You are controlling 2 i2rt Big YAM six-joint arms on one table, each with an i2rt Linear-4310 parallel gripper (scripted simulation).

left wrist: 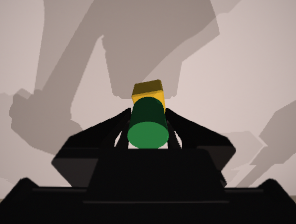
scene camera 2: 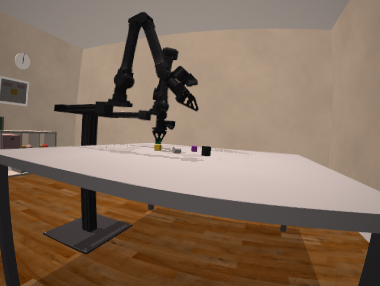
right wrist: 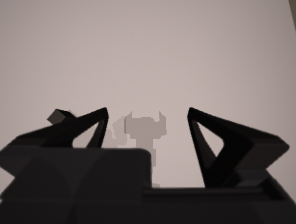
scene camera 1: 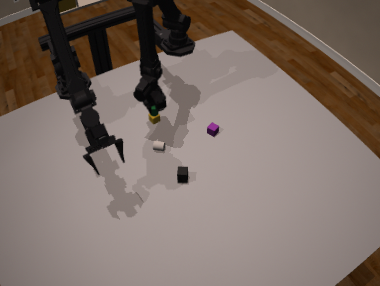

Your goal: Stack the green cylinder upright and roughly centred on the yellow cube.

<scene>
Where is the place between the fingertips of my left gripper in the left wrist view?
148,112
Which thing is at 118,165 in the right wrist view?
My right gripper.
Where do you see a green cylinder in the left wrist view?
148,128
</scene>
